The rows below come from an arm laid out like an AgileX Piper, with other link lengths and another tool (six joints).
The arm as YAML. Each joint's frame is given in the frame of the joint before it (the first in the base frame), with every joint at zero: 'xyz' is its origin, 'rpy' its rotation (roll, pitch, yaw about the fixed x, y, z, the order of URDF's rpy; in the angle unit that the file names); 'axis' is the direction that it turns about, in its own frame. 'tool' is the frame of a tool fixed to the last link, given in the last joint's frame.
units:
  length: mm
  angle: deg
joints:
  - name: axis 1
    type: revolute
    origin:
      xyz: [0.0, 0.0, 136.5]
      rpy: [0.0, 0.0, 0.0]
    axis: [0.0, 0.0, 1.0]
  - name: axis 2
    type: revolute
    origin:
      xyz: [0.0, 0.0, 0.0]
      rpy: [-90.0, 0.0, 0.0]
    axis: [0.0, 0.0, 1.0]
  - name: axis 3
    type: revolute
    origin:
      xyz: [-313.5, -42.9, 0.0]
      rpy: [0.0, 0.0, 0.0]
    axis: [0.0, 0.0, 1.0]
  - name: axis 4
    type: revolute
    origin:
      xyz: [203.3, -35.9, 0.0]
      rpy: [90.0, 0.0, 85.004]
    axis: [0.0, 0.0, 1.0]
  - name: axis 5
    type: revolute
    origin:
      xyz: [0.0, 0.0, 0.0]
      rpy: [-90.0, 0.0, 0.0]
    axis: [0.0, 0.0, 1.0]
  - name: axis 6
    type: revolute
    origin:
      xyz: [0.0, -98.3, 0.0]
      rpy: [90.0, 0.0, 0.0]
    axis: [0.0, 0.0, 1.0]
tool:
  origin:
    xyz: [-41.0, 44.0, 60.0]
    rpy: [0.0, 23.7, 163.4]
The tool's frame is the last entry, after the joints.
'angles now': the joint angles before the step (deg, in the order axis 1, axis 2, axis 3, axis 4, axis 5, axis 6). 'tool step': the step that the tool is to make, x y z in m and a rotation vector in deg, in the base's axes. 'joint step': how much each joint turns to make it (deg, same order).
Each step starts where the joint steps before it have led.
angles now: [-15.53 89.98 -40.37 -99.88 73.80 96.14]
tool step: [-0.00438 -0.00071 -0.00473 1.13 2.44 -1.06]
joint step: [0.00 -0.33 0.00 1.93 -0.01 -3.14]
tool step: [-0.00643 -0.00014 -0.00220 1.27 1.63 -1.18]
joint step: [0.00 -0.88 0.00 2.20 -0.03 -2.92]
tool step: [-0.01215 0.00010 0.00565 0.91 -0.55 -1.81]
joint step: [-0.12 -2.26 0.02 2.46 0.40 -2.07]
